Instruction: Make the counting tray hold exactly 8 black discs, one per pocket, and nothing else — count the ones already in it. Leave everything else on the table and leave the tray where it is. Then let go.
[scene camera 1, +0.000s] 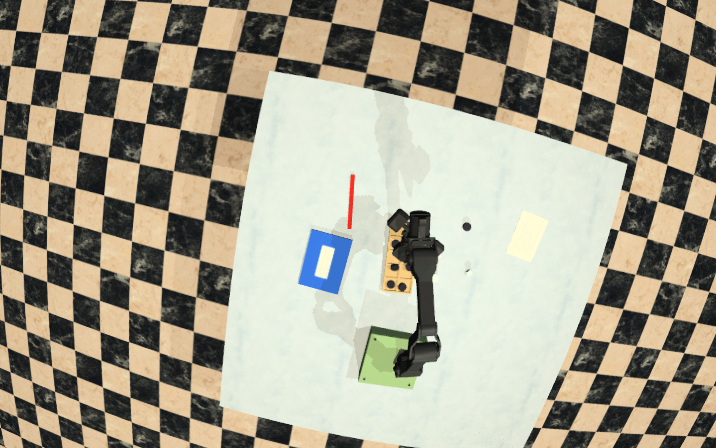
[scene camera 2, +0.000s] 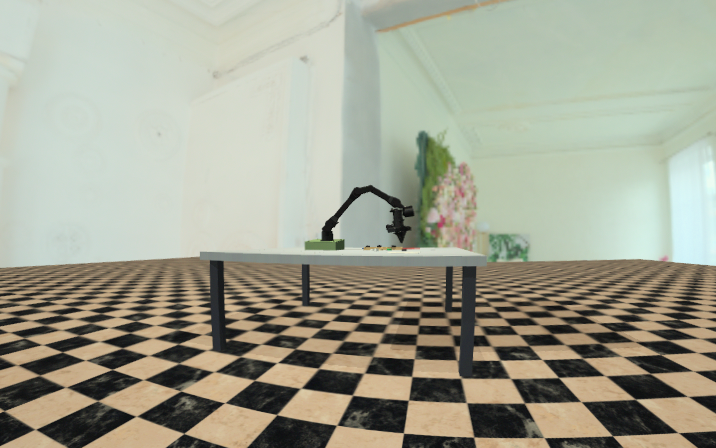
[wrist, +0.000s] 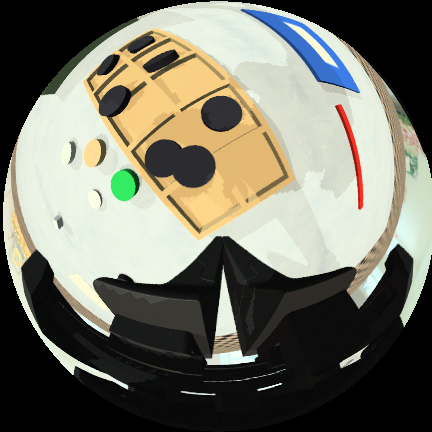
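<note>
The tan counting tray (scene camera 1: 385, 274) (wrist: 255, 170) has two columns of pockets. In the wrist view, black discs such as one at the far end (wrist: 142, 44) and one in the right column (wrist: 221, 113) lie in separate pockets. Another disc (wrist: 163, 158), in the left column, is partly covered by a black disc (wrist: 193, 166) that overlaps it toward the nearest row; its exact height and tilt are unclear. The nearest two pockets look otherwise bare. My gripper (scene camera 2: 402, 241) (wrist: 221, 241) is shut and empty, above the table near the tray's near end. A loose black disc (scene camera 1: 466, 226) (wrist: 124, 278) lies off the tray.
A green disc (wrist: 124, 185), a tan disc (wrist: 94, 152), white discs (wrist: 69, 152) (wrist: 95, 199) and a small grey block (wrist: 58, 222) lie beside the tray. A blue frame (scene camera 1: 343, 253) (wrist: 327, 75), red stick (scene camera 1: 351, 201) (wrist: 354, 152) and cream card (scene camera 1: 526, 236) lie farther off.
</note>
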